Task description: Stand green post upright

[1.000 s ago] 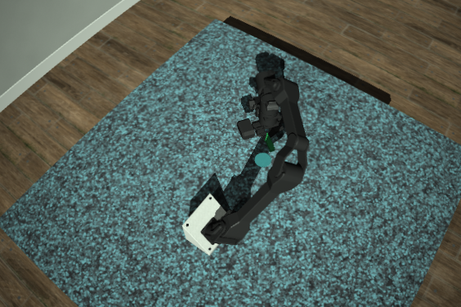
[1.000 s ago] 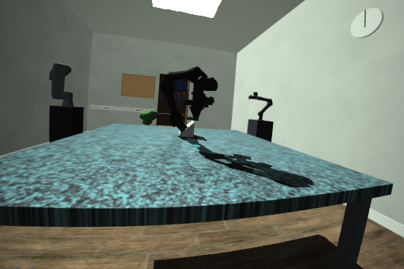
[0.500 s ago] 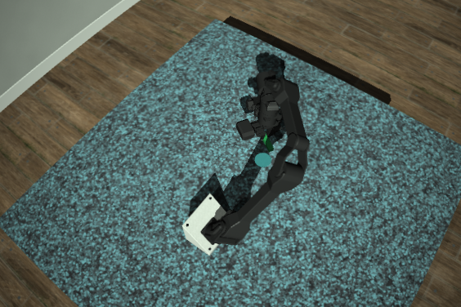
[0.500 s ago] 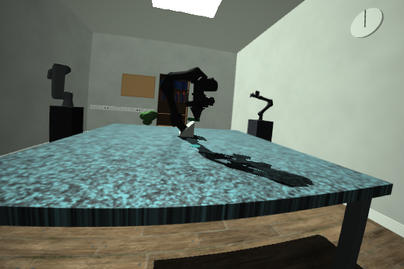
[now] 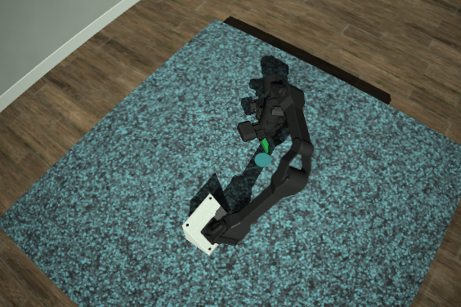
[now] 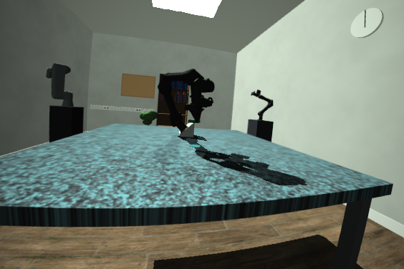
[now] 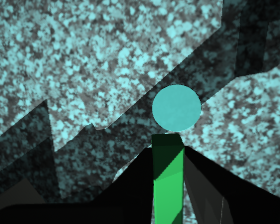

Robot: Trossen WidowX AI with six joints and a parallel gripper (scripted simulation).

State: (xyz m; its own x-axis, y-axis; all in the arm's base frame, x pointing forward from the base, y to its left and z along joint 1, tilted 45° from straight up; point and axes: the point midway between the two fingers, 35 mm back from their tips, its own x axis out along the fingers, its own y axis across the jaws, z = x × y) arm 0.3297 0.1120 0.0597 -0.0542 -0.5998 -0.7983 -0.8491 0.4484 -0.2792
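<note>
My gripper is now 10 mm past the green post, 10 mm to the left of it and 30 mm above it. Round my hand: cyan circle (170 mm below).
</note>
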